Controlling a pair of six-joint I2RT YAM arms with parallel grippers.
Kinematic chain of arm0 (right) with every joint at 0, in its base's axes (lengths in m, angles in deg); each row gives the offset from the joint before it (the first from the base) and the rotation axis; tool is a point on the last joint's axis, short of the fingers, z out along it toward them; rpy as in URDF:
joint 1: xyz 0 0 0.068 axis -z
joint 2: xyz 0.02 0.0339 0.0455 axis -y
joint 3: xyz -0.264 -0.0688 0 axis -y
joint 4: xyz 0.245 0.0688 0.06 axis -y
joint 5: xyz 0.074 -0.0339 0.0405 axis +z
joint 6: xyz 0.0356 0 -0.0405 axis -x
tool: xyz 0 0 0 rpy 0 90 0
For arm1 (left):
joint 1: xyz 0 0 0.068 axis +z
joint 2: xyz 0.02 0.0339 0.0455 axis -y
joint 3: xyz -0.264 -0.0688 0 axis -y
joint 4: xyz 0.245 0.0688 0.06 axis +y
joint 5: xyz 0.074 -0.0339 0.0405 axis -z
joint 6: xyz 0.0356 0 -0.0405 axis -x
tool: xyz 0 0 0 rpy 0 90 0
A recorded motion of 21 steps. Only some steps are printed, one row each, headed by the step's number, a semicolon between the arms.
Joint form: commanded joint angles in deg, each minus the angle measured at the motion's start. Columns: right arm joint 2, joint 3, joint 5, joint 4, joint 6, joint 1; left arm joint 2, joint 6, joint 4, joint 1, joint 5, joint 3.
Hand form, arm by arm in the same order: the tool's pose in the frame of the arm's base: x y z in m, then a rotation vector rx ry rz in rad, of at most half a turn. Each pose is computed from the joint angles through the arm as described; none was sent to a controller.
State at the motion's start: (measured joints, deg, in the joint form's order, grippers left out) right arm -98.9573 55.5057 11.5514 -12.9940 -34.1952 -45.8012; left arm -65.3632 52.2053 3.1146 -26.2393 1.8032 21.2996
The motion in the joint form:
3: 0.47 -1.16 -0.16 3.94 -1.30 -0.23; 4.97 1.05 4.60 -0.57 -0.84 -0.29
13: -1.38 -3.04 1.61 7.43 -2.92 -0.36; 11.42 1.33 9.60 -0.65 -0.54 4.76
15: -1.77 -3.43 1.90 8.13 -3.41 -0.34; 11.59 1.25 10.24 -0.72 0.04 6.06
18: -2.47 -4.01 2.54 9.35 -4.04 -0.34; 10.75 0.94 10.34 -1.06 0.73 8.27
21: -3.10 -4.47 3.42 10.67 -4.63 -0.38; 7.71 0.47 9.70 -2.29 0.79 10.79
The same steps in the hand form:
3: 0.2322 0.2509 0.1598 -0.3338 2.6538 0.7827; 0.1707 -0.0870 0.1537 -0.5642 2.4374 -0.6484
13: 0.2303 0.2515 0.1445 -0.3148 2.6776 0.8236; 0.1713 -0.0877 0.1941 -0.5404 2.3347 -0.7318
15: 0.2300 0.2513 0.1413 -0.3055 2.6836 0.8308; 0.1727 -0.0891 0.2011 -0.5292 2.3264 -0.7513
18: 0.2296 0.2514 0.1361 -0.2963 2.6920 0.8457; 0.1772 -0.0932 0.2112 -0.5050 2.3138 -0.7776
21: 0.2292 0.2521 0.1320 -0.2915 2.6965 0.8689; 0.1851 -0.1025 0.2169 -0.4701 2.3218 -0.7863

